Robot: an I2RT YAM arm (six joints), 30 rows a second.
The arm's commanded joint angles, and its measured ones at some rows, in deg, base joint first. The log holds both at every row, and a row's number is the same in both.
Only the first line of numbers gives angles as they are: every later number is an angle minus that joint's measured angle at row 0.
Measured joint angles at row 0: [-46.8 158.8 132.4 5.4 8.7 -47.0]
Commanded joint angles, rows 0 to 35: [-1.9 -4.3 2.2 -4.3 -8.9 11.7]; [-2.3 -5.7 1.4 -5.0 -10.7 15.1]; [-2.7 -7.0 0.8 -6.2 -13.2 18.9]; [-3.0 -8.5 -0.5 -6.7 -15.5 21.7]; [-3.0 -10.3 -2.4 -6.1 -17.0 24.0]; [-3.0 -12.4 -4.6 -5.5 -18.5 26.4]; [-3.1 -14.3 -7.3 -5.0 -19.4 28.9]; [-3.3 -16.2 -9.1 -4.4 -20.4 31.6]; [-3.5 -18.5 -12.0 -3.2 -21.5 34.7]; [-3.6 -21.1 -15.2 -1.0 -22.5 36.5]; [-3.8 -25.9 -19.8 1.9 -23.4 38.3]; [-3.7 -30.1 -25.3 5.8 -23.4 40.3]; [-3.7 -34.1 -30.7 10.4 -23.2 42.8]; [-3.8 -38.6 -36.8 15.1 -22.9 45.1]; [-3.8 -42.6 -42.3 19.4 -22.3 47.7]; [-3.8 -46.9 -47.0 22.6 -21.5 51.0]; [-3.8 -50.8 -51.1 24.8 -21.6 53.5]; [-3.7 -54.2 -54.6 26.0 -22.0 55.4]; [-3.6 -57.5 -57.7 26.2 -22.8 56.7]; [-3.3 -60.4 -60.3 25.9 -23.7 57.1]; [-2.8 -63.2 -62.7 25.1 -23.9 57.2]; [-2.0 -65.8 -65.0 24.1 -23.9 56.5]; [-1.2 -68.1 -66.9 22.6 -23.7 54.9]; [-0.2 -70.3 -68.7 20.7 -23.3 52.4]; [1.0 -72.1 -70.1 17.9 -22.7 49.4]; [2.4 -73.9 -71.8 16.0 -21.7 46.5]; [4.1 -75.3 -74.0 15.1 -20.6 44.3]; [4.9 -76.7 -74.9 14.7 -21.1 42.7]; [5.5 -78.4 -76.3 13.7 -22.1 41.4]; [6.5 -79.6 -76.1 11.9 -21.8 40.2]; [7.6 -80.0 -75.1 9.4 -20.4 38.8]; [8.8 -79.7 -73.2 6.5 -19.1 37.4]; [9.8 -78.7 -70.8 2.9 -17.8 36.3]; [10.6 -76.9 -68.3 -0.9 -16.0 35.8]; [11.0 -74.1 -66.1 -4.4 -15.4 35.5]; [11.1 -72.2 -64.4 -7.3 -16.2 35.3]
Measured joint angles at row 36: [9.9 -77.1 -71.9 5.1 -19.2 40.1]
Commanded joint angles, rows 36 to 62: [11.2 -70.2 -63.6 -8.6 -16.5 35.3]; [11.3 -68.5 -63.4 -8.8 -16.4 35.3]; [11.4 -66.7 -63.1 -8.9 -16.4 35.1]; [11.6 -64.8 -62.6 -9.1 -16.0 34.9]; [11.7 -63.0 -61.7 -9.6 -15.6 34.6]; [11.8 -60.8 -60.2 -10.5 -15.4 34.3]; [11.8 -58.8 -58.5 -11.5 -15.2 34.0]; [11.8 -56.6 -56.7 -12.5 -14.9 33.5]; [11.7 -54.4 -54.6 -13.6 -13.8 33.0]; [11.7 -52.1 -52.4 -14.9 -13.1 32.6]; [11.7 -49.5 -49.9 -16.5 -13.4 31.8]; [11.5 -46.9 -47.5 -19.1 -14.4 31.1]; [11.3 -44.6 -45.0 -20.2 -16.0 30.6]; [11.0 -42.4 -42.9 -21.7 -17.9 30.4]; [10.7 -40.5 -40.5 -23.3 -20.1 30.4]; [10.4 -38.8 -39.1 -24.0 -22.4 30.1]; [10.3 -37.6 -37.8 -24.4 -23.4 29.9]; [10.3 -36.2 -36.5 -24.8 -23.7 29.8]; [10.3 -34.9 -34.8 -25.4 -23.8 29.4]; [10.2 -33.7 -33.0 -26.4 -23.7 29.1]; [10.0 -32.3 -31.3 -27.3 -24.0 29.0]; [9.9 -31.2 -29.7 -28.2 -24.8 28.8]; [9.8 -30.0 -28.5 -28.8 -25.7 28.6]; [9.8 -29.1 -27.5 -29.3 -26.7 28.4]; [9.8 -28.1 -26.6 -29.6 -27.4 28.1]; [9.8 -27.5 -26.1 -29.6 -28.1 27.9]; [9.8 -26.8 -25.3 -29.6 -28.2 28.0]
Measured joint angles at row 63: [10.2 -29.2 -29.0 -26.5 -23.8 29.5]
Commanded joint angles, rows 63 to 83: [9.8 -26.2 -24.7 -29.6 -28.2 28.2]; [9.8 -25.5 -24.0 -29.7 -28.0 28.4]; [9.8 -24.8 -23.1 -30.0 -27.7 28.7]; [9.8 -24.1 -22.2 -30.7 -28.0 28.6]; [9.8 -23.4 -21.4 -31.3 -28.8 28.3]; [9.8 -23.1 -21.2 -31.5 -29.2 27.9]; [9.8 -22.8 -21.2 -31.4 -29.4 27.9]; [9.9 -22.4 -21.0 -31.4 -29.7 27.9]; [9.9 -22.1 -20.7 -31.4 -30.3 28.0]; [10.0 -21.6 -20.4 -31.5 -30.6 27.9]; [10.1 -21.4 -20.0 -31.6 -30.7 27.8]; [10.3 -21.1 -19.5 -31.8 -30.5 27.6]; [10.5 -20.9 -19.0 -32.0 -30.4 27.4]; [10.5 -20.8 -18.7 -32.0 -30.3 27.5]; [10.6 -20.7 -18.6 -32.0 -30.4 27.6]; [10.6 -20.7 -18.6 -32.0 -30.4 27.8]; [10.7 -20.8 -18.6 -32.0 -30.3 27.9]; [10.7 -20.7 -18.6 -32.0 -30.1 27.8]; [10.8 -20.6 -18.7 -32.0 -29.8 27.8]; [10.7 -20.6 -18.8 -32.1 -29.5 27.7]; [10.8 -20.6 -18.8 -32.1 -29.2 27.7]
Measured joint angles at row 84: [10.3 -21.1 -20.5 -31.2 -28.6 28.3]
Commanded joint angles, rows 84 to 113: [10.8 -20.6 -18.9 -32.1 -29.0 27.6]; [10.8 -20.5 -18.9 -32.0 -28.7 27.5]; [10.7 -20.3 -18.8 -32.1 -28.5 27.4]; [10.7 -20.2 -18.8 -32.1 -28.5 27.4]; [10.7 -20.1 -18.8 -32.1 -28.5 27.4]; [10.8 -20.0 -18.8 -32.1 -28.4 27.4]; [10.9 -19.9 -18.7 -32.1 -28.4 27.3]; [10.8 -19.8 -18.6 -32.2 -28.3 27.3]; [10.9 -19.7 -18.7 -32.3 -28.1 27.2]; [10.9 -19.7 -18.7 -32.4 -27.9 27.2]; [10.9 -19.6 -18.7 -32.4 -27.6 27.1]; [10.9 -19.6 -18.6 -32.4 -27.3 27.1]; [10.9 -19.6 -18.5 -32.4 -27.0 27.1]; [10.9 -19.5 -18.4 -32.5 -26.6 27.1]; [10.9 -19.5 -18.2 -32.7 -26.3 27.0]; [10.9 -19.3 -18.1 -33.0 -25.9 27.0]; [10.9 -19.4 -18.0 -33.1 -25.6 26.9]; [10.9 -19.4 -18.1 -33.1 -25.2 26.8]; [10.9 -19.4 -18.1 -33.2 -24.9 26.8]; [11.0 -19.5 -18.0 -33.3 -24.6 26.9]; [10.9 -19.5 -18.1 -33.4 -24.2 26.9]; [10.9 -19.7 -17.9 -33.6 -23.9 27.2]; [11.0 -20.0 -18.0 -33.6 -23.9 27.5]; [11.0 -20.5 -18.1 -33.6 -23.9 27.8]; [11.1 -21.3 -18.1 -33.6 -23.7 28.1]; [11.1 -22.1 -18.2 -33.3 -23.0 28.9]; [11.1 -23.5 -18.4 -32.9 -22.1 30.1]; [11.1 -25.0 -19.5 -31.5 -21.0 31.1]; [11.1 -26.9 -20.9 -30.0 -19.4 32.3]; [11.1 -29.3 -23.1 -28.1 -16.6 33.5]
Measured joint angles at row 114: [10.9 -21.0 -20.0 -32.0 -23.1 28.9]
